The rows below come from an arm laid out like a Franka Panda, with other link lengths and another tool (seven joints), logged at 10 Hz.
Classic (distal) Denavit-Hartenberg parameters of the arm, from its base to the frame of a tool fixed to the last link. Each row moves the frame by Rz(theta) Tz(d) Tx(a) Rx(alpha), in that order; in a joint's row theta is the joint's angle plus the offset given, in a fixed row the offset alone. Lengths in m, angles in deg.
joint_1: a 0; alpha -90; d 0.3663; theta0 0
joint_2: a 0; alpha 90; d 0; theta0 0
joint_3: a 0.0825; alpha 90; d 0.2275; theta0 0
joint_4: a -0.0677; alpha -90; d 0; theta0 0
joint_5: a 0; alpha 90; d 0.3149; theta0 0
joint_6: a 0.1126; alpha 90; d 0; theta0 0
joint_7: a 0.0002; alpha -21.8; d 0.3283; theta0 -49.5
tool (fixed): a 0; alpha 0; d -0.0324; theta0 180
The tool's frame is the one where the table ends.
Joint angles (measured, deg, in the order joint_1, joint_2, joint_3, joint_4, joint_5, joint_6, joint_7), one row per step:
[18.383 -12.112 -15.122 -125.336 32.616 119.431 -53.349]
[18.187 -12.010 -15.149 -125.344 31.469 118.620 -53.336]
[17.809 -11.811 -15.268 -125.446 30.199 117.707 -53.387]
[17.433 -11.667 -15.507 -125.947 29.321 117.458 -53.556]
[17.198 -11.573 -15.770 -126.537 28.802 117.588 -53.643]
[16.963 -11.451 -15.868 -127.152 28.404 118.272 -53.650]
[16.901 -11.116 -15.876 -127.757 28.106 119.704 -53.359]
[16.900 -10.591 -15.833 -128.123 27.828 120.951 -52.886]
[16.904 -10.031 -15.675 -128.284 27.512 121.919 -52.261]
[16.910 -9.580 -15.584 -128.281 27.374 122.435 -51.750]
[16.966 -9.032 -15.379 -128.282 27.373 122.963 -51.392]
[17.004 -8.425 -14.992 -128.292 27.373 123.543 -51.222]
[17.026 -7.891 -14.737 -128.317 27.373 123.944 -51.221]
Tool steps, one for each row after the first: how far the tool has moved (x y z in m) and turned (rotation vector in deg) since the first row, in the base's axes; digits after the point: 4 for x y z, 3 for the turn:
[-0.0043 -0.0039 -0.0044 -0.940 0.699 0.658]
[-0.0092 -0.0104 -0.0108 -1.997 1.651 1.198]
[-0.0128 -0.0178 -0.0179 -2.779 2.384 1.248]
[-0.0151 -0.0236 -0.0240 -3.266 2.908 1.022]
[-0.0152 -0.0288 -0.0295 -3.772 3.052 0.567]
[-0.0125 -0.0330 -0.0353 -4.379 2.895 -0.290]
[-0.0099 -0.0361 -0.0411 -4.978 2.913 -1.111]
[-0.0078 -0.0378 -0.0460 -5.569 3.045 -1.800]
[-0.0064 -0.0386 -0.0492 -5.881 3.255 -2.324]
[-0.0055 -0.0378 -0.0530 -6.141 3.471 -2.615]
[-0.0048 -0.0359 -0.0574 -6.478 3.598 -2.602]
[-0.0047 -0.0348 -0.0615 -6.756 3.758 -2.498]

